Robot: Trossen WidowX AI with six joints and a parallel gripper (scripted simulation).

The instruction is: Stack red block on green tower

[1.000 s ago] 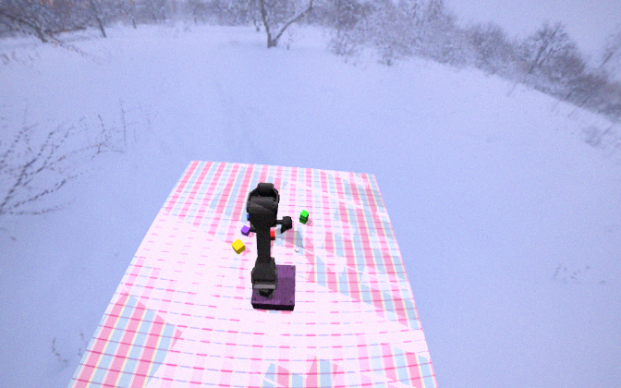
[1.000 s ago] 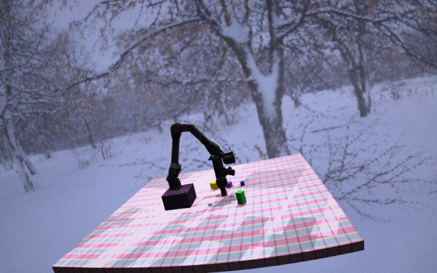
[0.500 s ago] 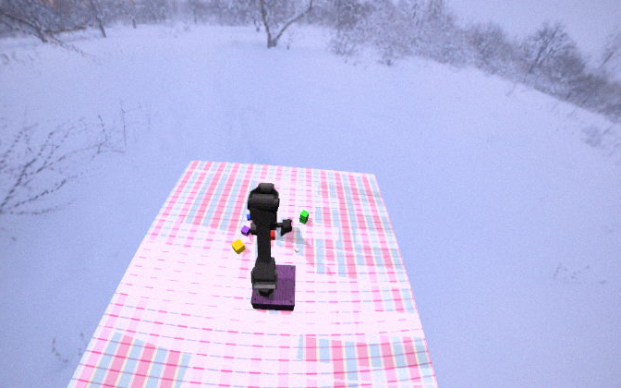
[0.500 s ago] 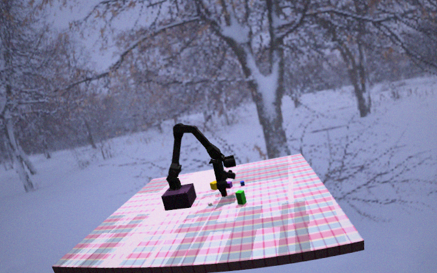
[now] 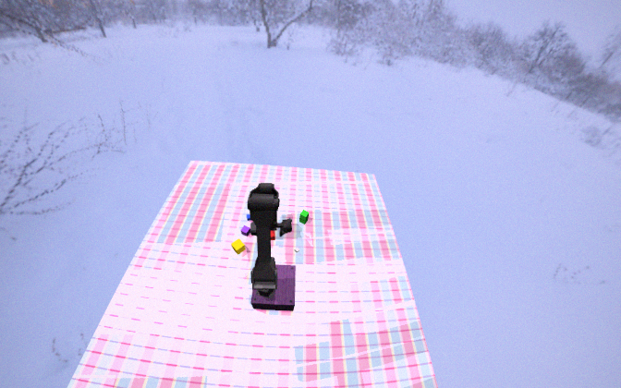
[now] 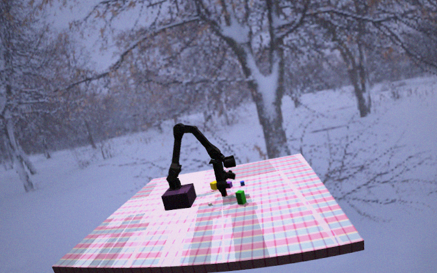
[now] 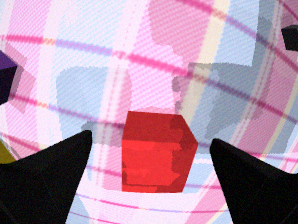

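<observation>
My gripper tip is 1 cm past the purple block, 13 cm to the right of it and 1 cm below it. Also, from my gripper tip: red block: 1 cm above; then small blue block: 8 cm ahead, 14 cm to the left, 1 cm above; then yellow block: 10 cm behind, 13 cm to the left, 2 cm above.
</observation>
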